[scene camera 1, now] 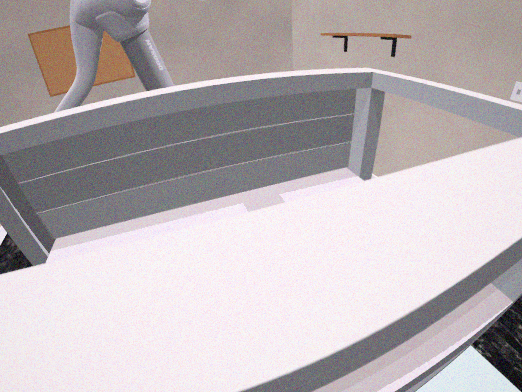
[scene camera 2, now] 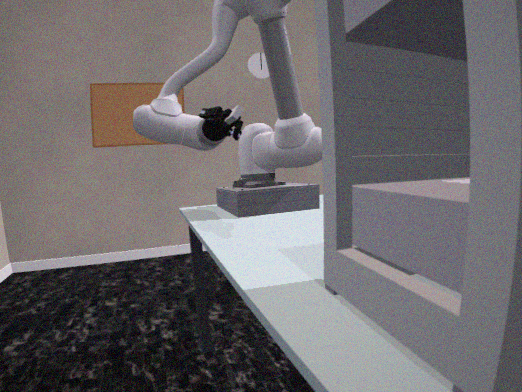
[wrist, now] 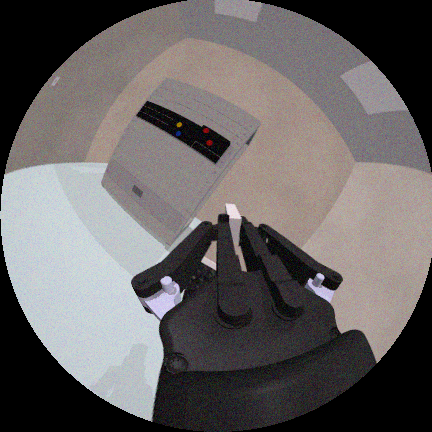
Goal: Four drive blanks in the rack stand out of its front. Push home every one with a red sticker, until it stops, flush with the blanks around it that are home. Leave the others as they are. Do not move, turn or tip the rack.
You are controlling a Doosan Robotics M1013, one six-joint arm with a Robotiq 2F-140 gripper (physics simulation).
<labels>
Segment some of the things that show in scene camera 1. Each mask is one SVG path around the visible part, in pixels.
A grey rack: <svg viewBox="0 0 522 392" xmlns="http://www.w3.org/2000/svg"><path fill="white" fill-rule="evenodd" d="M522 105L473 91L371 68L342 68L255 74L172 86L100 101L0 127L0 224L33 265L33 267L0 274L0 392L416 392L470 347L522 295ZM371 179L385 92L462 116L519 137Z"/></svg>
</labels>
